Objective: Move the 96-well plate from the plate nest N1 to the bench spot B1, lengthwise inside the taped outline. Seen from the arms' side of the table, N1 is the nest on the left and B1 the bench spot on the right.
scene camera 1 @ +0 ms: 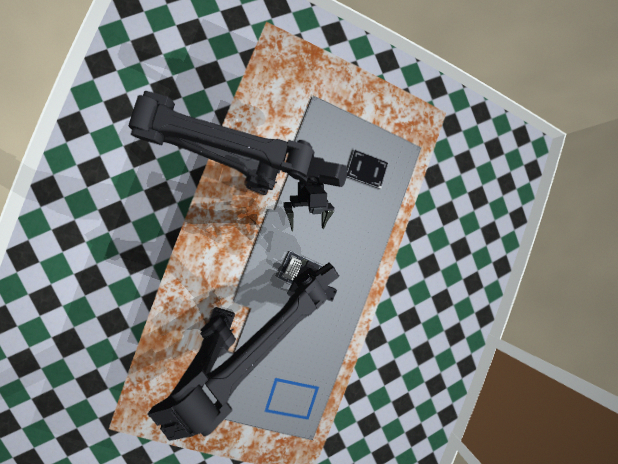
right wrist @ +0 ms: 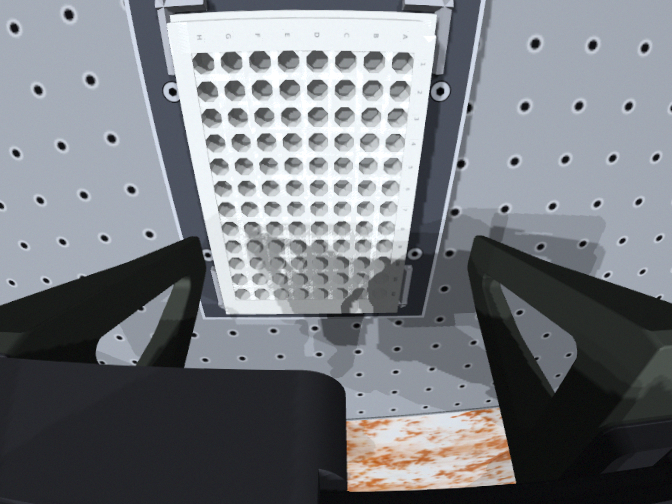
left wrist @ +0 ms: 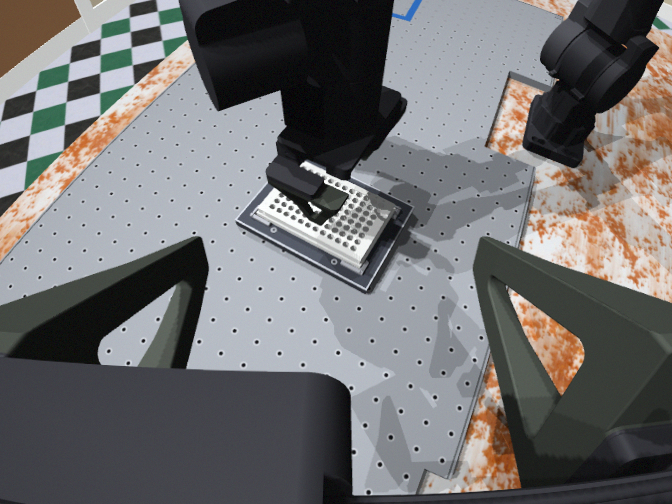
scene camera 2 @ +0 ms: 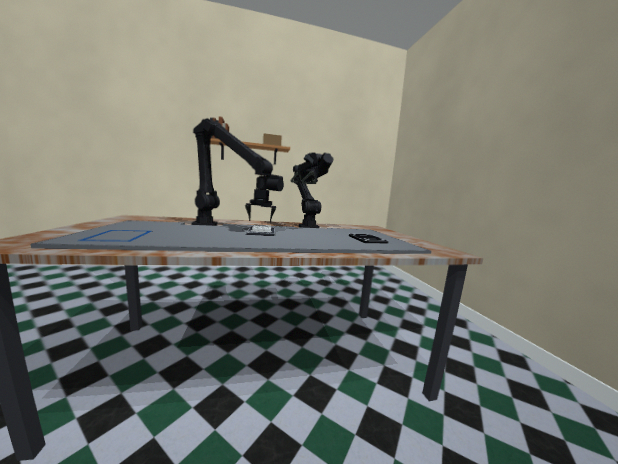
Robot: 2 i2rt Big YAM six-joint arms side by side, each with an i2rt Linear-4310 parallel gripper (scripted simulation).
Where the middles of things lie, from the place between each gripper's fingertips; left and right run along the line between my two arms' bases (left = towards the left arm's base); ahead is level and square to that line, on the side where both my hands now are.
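Scene:
White 96-well plate (right wrist: 259,274): 10 mm ahead of my right hand, 10 mm to the left of it, 40 mm below it. Black nest (scene camera 1: 369,163): 160 mm ahead of my right hand, 500 mm to the left of it, 50 mm below it.
My left hand: 24 cm above the white 96-well plate, 18 cm to the left of it, 6 cm short of it. Black nest: 31 cm to the left of my left hand, 22 cm ahead of it, 25 cm below it.

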